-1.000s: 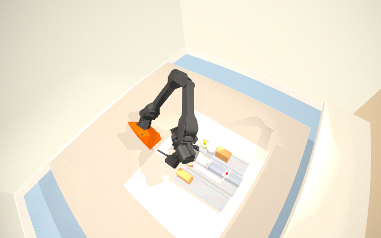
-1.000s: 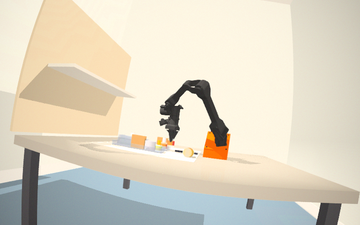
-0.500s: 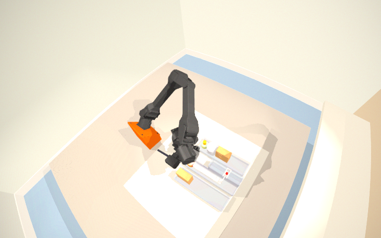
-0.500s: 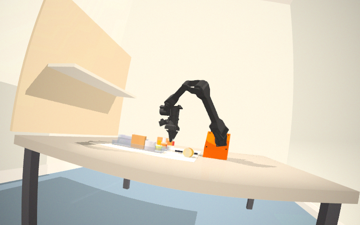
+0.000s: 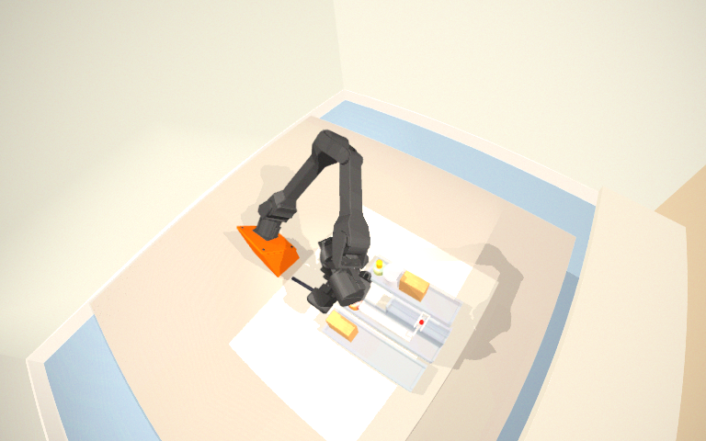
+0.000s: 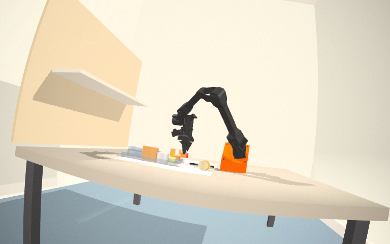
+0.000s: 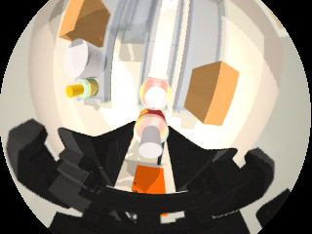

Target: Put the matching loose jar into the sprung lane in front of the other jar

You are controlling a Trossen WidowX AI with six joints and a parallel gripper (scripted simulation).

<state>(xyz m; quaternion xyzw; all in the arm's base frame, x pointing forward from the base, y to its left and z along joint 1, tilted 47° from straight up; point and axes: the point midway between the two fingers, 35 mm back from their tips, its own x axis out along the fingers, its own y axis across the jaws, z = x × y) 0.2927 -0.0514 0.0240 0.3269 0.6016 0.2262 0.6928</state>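
The dark rod lies 100 mm behind my gripper tip, 30 mm to the right of it and 50 mm below it.
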